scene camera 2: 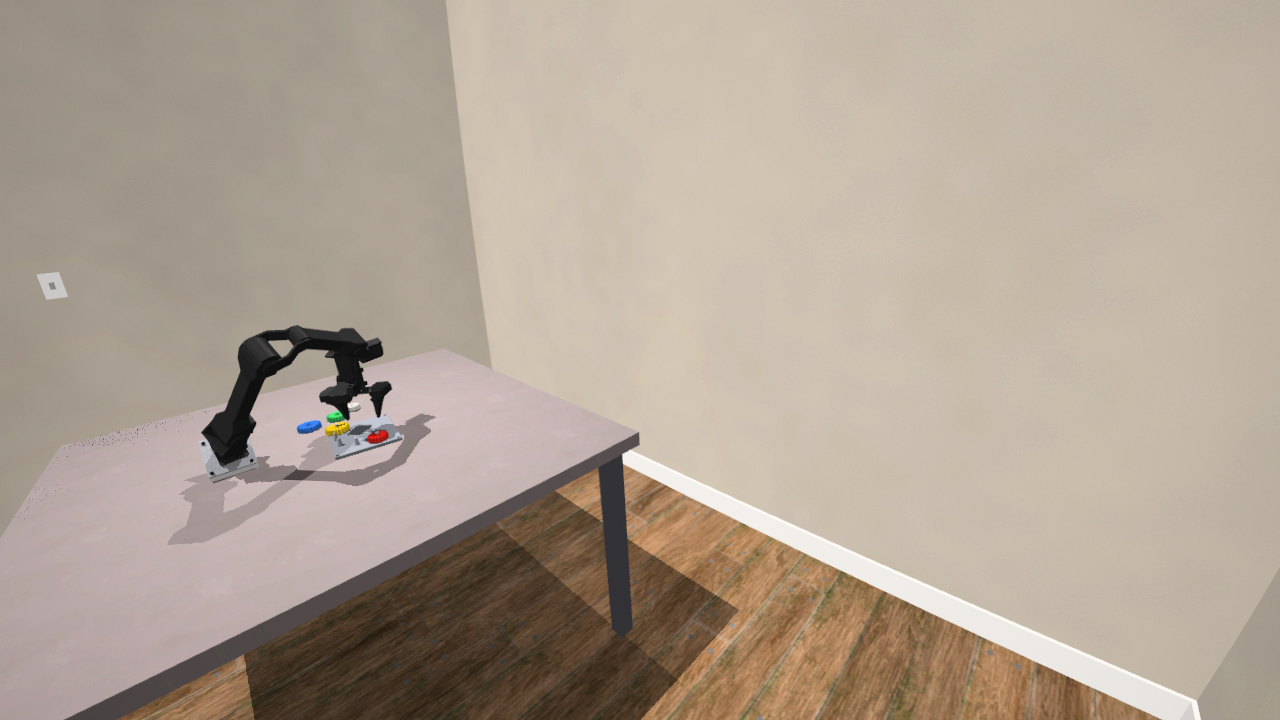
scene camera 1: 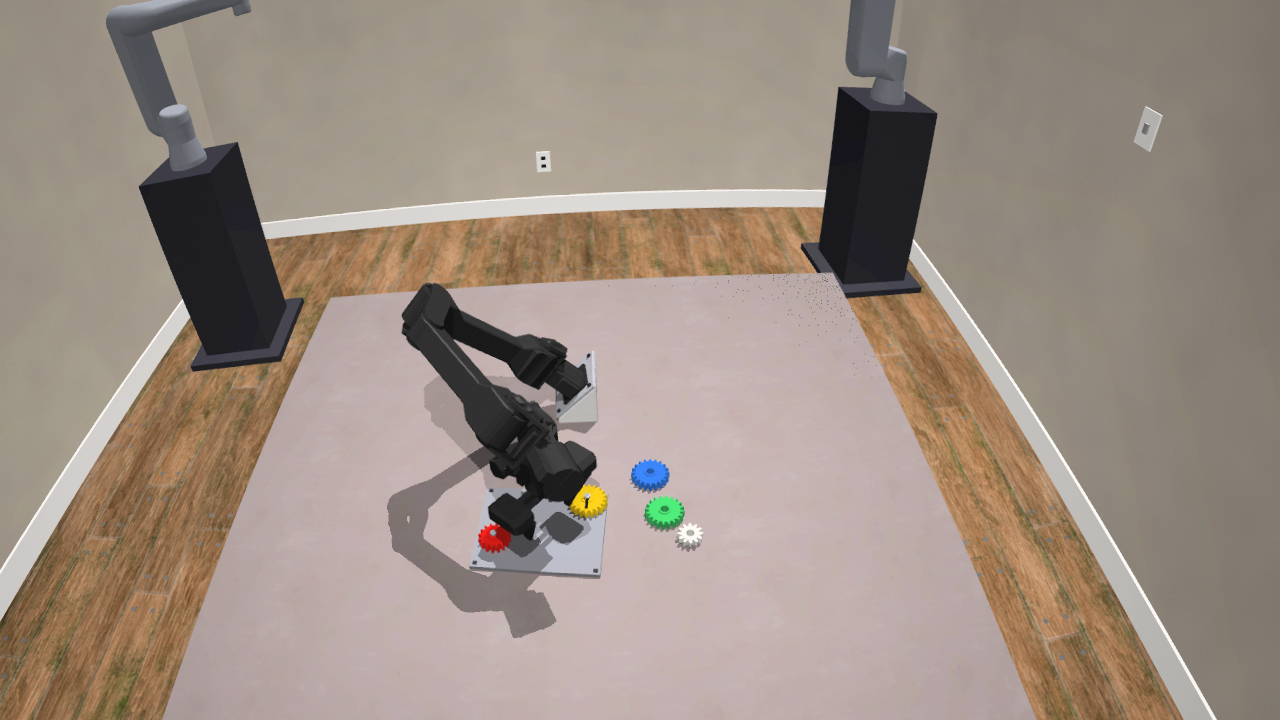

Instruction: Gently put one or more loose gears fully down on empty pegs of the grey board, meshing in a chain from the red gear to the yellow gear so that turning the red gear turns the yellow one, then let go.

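Places are measured from the arm's base along level axes (x ahead, y left, z up), in centimetres.
Where they show: gripper, between the fingertips: (scene camera 2: 363, 418) (scene camera 1: 548, 521); arm's base, origin of its link: (scene camera 2: 230, 450) (scene camera 1: 575, 384).
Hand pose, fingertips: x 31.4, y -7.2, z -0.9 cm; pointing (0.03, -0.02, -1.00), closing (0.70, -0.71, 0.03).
Each offset is from my fingertips to the centre of the thing. Level surfaces: height alone.
The grey board @[dy -1.5, dx -1.9, dz -3.0 cm] (scene camera 1: 581, 557) (scene camera 2: 391, 429) lies on the table. The red gear @[dy -9.2, dx +0.0, dz -2.9 cm] (scene camera 1: 493, 538) (scene camera 2: 376, 437) sits at its front left in scene camera 1, and the yellow gear @[dy +6.7, dx -6.0, dz -2.9 cm] (scene camera 1: 590, 502) (scene camera 2: 337, 429) at its right edge, around a peg. Bare pegs @[dy -7.3, dx -5.2, dz -2.7 cm] (scene camera 2: 356, 440) show between them in scene camera 2; the arm hides them in scene camera 1. The blue gear @[dy +18.1, dx -10.9, dz -3.7 cm] (scene camera 1: 649, 474) (scene camera 2: 308, 427), green gear @[dy +19.1, dx -2.2, dz -3.7 cm] (scene camera 1: 664, 512) (scene camera 2: 334, 417) and small white gear @[dy +22.3, dx +3.5, dz -3.7 cm] (scene camera 1: 689, 535) (scene camera 2: 354, 407) lie loose right of the board. My gripper (scene camera 1: 554, 517) (scene camera 2: 362, 416) is open and empty, pointing down above the board.
The arm's base bracket (scene camera 1: 580, 411) (scene camera 2: 230, 463) stands on the table @[dz -4.5 cm] (scene camera 1: 760, 582) (scene camera 2: 501, 447) behind the board. Two black pedestals (scene camera 1: 219, 259) (scene camera 1: 872, 188) with grey arms stand beyond the table. The table's edge (scene camera 2: 501, 506) shows in scene camera 2.
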